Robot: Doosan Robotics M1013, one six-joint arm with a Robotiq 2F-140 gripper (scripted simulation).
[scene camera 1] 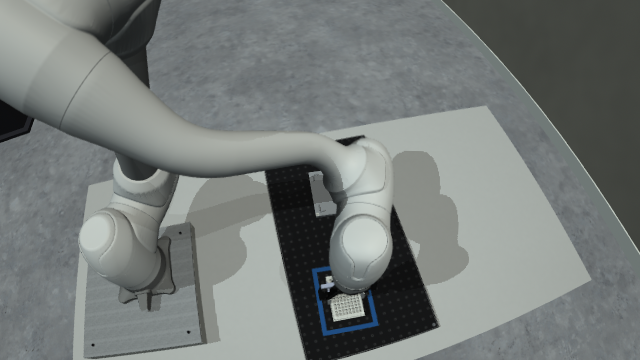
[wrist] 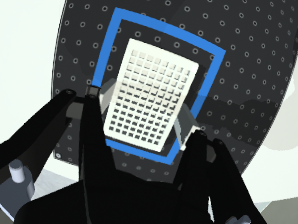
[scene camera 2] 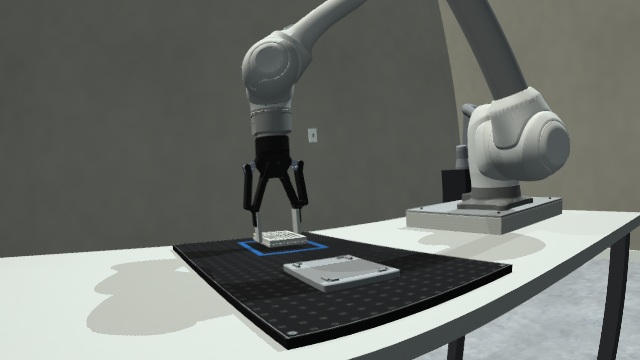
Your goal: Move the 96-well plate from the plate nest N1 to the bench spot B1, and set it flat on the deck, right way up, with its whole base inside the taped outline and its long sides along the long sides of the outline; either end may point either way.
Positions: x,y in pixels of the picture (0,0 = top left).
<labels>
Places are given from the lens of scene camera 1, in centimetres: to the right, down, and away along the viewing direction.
white 96-well plate (scene camera 1: 341,310): 6, 35, 82
grey plate nest N1 (scene camera 1: 320,195): 0, 5, 102
The marked spots on the grey plate nest N1 and the white 96-well plate are 36 cm apart.
</labels>
